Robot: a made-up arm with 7 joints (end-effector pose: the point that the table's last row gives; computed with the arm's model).
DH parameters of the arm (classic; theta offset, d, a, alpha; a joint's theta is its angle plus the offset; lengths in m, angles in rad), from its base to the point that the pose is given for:
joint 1: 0 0.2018 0.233 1.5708
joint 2: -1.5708 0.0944 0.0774 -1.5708
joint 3: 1.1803 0 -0.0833 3.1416
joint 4: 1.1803 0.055 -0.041 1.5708
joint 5: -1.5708 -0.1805 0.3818 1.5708
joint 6: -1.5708 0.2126 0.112 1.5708
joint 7: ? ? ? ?
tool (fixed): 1.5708 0.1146 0 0
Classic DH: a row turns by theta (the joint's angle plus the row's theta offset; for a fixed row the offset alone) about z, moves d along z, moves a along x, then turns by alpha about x.
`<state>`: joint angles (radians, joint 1 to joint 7).
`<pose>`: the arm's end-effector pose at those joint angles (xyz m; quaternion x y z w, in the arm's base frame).
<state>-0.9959 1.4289 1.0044 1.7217 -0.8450 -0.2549 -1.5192</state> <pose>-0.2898 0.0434 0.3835 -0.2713 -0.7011 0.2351 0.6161</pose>
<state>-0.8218 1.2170 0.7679 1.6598 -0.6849 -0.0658 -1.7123</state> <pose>-0.1584 -0.0152 0.5614 -0.1103 -0.5940 0.1849 0.7751</pose>
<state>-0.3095 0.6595 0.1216 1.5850 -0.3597 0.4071 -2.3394</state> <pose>0.3866 -0.0672 0.6179 0.3105 -0.1048 0.0731 0.9419</pose>
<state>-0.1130 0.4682 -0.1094 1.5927 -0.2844 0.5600 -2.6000</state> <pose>0.5155 0.0266 0.5007 0.3803 0.0711 0.0004 0.9221</pose>
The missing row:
joint 7: 0 -0.0592 0.1143 -1.5708
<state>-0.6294 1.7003 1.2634 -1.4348 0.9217 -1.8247 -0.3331</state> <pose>0.3968 -0.3414 0.4834 0.4091 0.0920 0.1125 0.9008</pose>
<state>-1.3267 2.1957 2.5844 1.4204 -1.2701 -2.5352 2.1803</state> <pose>-0.4282 -0.6189 0.1725 0.1579 -0.2197 -0.3354 0.9024</pose>
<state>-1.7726 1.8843 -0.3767 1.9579 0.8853 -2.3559 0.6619</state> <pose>-0.0225 -0.0967 0.5686 -0.2088 0.2571 -0.0434 0.9426</pose>
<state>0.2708 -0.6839 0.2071 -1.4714 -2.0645 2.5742 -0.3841</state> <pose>-0.0453 -0.5398 0.5111 -0.1711 -0.2236 0.4526 0.8461</pose>
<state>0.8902 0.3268 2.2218 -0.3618 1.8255 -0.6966 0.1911</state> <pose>-0.0434 0.6155 0.1993 0.1742 0.3726 0.9013 0.1361</pose>
